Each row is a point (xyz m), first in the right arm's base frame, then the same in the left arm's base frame.
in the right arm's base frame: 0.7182 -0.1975 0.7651
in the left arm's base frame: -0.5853 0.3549 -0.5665
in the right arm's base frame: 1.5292 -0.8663 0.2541
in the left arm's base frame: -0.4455 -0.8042 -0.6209
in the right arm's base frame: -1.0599 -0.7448 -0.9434
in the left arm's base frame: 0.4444 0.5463 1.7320
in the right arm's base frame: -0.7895 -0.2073 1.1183
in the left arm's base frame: 0.1634 1.6283 -0.1018
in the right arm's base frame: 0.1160 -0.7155 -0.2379
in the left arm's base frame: -0.0093 0.0529 0.5353
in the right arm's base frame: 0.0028 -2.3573 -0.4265
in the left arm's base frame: 1.4538 -0.7231 0.5632
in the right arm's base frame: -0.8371 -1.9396 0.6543
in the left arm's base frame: 1.6342 0.6246 0.1171
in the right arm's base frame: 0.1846 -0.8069 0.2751
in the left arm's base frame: 0.1177 0.2164 0.0522
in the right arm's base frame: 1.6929 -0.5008 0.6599
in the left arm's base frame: -0.7790 -0.5510 -1.0079
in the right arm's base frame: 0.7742 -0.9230 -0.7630
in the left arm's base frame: -0.2068 -0.7868 0.6243
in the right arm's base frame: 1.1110 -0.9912 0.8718
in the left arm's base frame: -0.0516 -0.2485 -0.9495
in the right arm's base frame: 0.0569 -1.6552 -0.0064
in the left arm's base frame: 0.8772 -0.2260 0.2588
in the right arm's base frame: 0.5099 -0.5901 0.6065
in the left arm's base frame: -0.1702 0.2451 -0.3708
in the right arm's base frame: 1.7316 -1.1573 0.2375
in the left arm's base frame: -0.2849 -1.0959 -0.7435
